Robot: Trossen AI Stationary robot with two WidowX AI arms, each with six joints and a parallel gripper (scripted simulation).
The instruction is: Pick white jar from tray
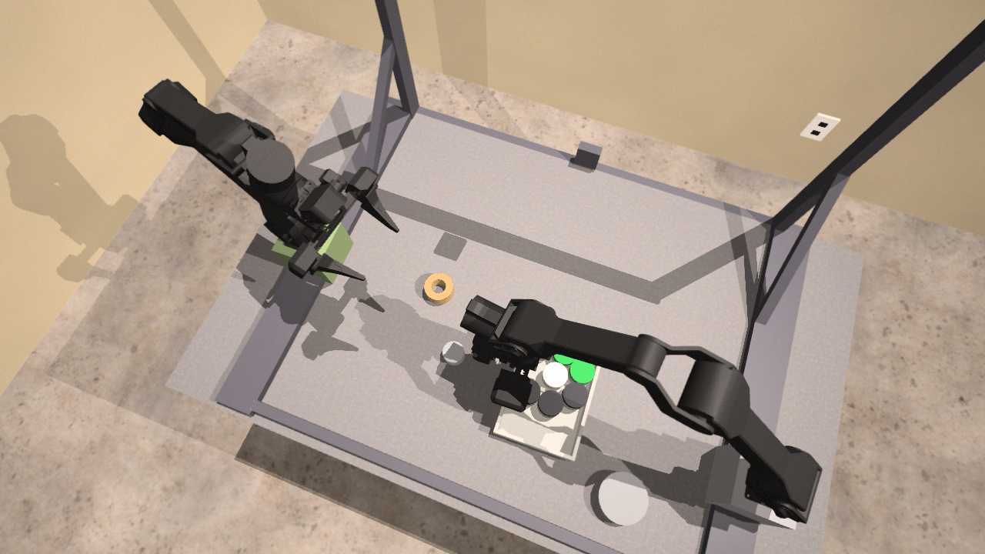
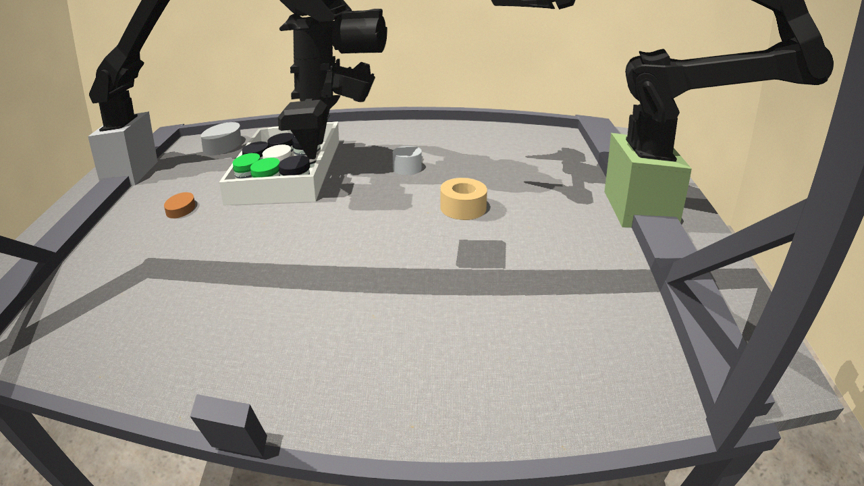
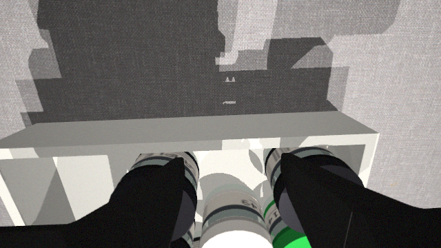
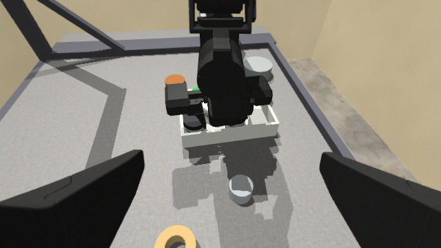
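My left hand is 10 cm to the right of the green-capped jar, 5 cm above it and 4 cm past it. Round my left hand: white jar: 6 cm to the left, 5 cm below, 1 cm behind; grey cylinder: 13 cm to the right, 6 cm below, 4 cm ahead; black-capped jar: 11 cm to the left, 5 cm below.
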